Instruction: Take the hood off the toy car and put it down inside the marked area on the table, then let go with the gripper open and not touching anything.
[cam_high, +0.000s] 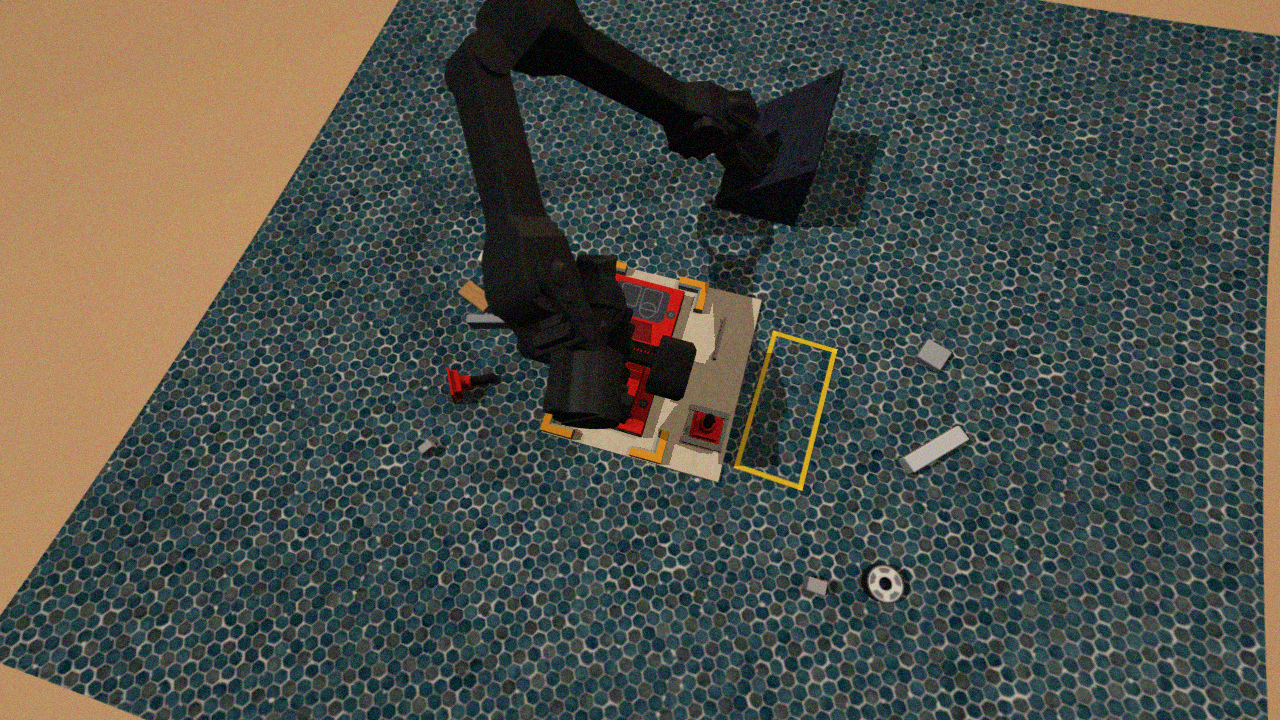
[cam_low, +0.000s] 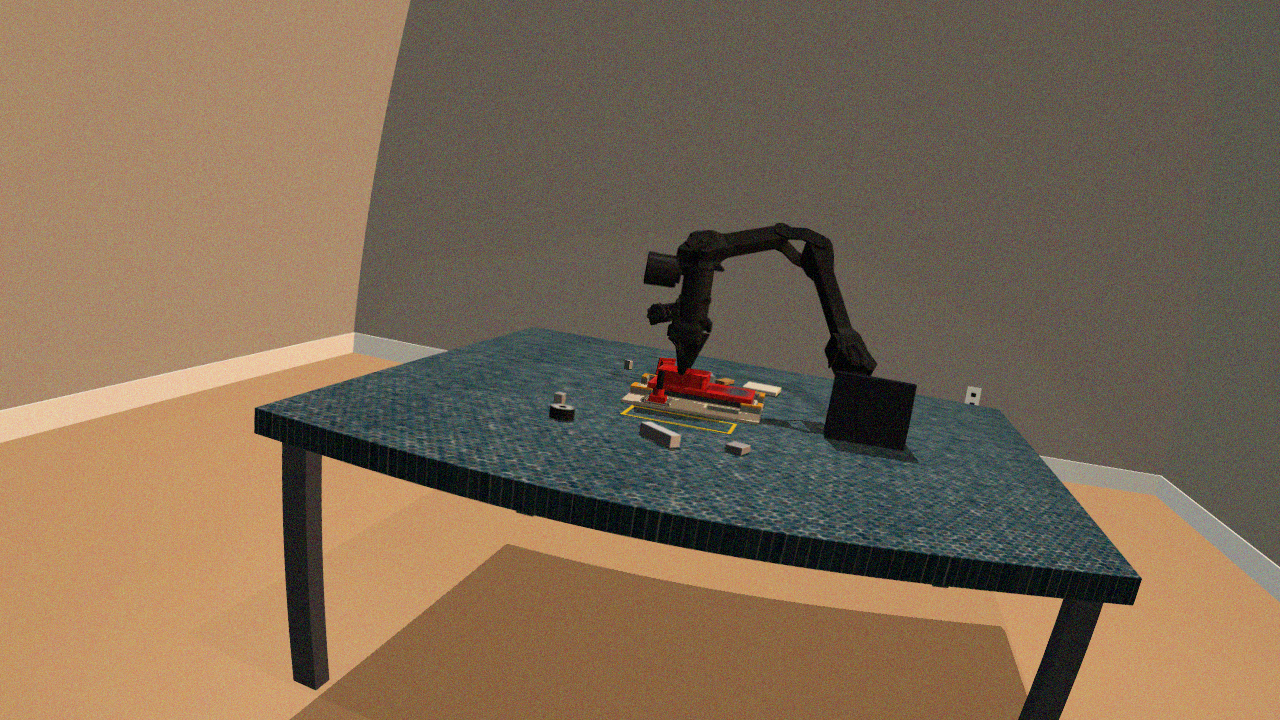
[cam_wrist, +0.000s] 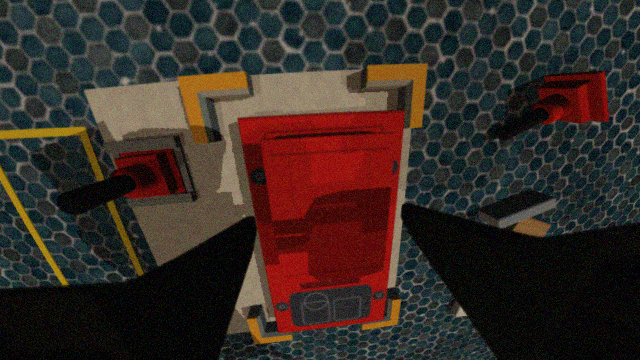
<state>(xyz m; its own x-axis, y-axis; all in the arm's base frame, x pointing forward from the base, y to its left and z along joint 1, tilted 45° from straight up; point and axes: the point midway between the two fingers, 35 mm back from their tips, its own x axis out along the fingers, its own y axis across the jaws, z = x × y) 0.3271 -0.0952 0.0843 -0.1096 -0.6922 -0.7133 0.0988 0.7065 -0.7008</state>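
The red hood lies 10 mm below my gripper tip.
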